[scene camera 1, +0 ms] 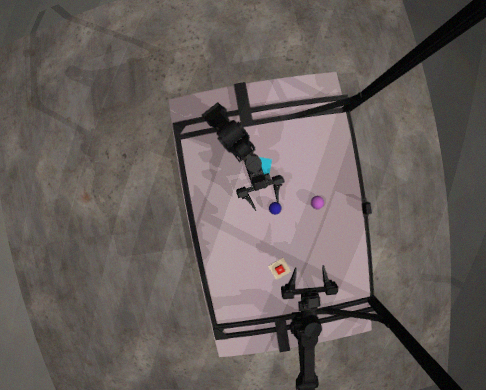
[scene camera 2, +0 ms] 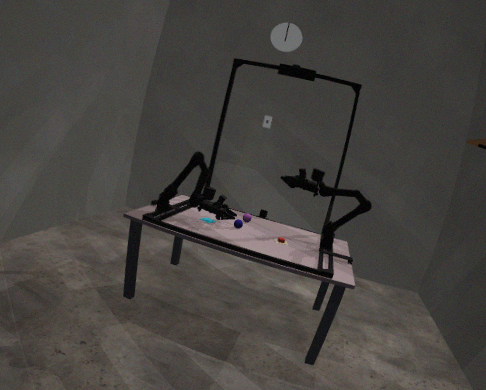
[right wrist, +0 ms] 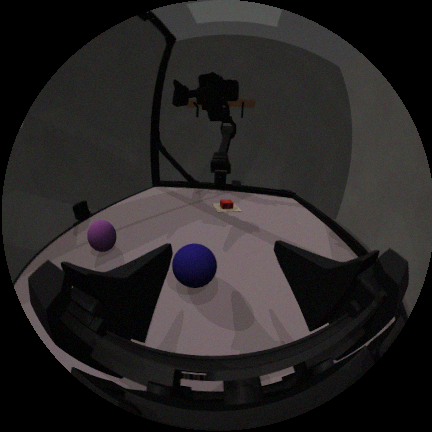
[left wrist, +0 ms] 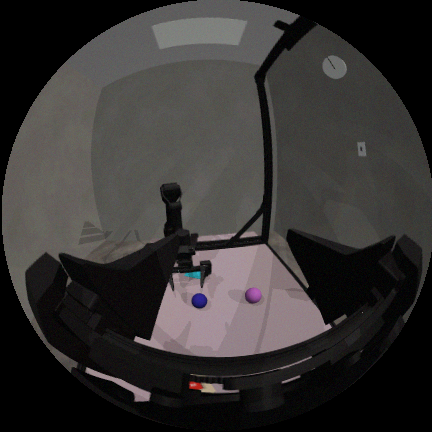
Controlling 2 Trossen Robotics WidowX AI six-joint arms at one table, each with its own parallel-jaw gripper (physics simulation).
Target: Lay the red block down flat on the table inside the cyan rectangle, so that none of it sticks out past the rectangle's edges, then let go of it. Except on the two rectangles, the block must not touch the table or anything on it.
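Note:
The red block lies on the cream rectangle. The cyan rectangle lies on the table; the right arm hides part of it in scene camera 1. My right gripper is open and empty, low over the table between the two rectangles. My left gripper is open and empty, high above the table, to the right of the red block in scene camera 1.
A blue ball is close in front of the right fingertips; whether they touch is unclear. A purple ball is farther right in scene camera 1. A black frame borders the table.

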